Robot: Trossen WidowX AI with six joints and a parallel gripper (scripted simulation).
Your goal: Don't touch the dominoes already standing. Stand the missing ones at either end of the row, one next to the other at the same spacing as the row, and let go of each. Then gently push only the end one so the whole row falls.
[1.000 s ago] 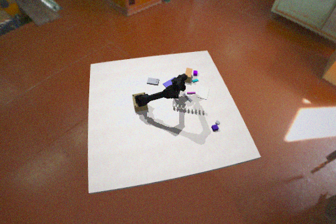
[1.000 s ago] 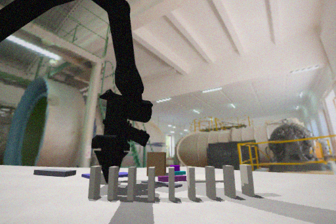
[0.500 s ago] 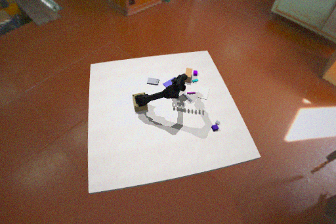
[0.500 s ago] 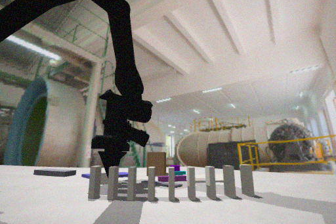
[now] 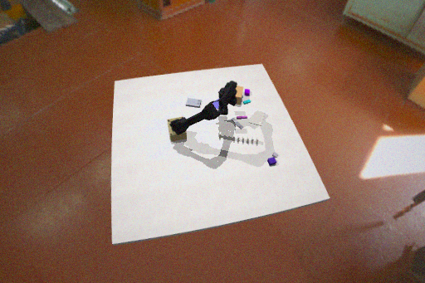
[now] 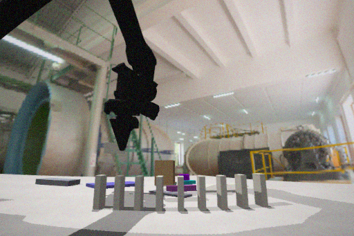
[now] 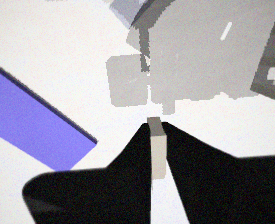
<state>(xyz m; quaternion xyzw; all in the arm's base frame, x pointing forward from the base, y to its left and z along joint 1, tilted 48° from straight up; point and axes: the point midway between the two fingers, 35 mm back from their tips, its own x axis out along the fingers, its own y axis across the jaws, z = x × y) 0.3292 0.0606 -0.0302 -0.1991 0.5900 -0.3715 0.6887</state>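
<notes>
Right now the purple tile is 15 cm to the left of my gripper tip, 9 cm below it and 1 cm ahead of it. Round my gripper tip: magenta bar: 15 cm ahead, 9 cm below, 1 cm to the right; tan block: 18 cm to the left, 18 cm ahead, 6 cm below; grey bar: 10 cm below, 10 cm ahead, 5 cm to the right.
</notes>
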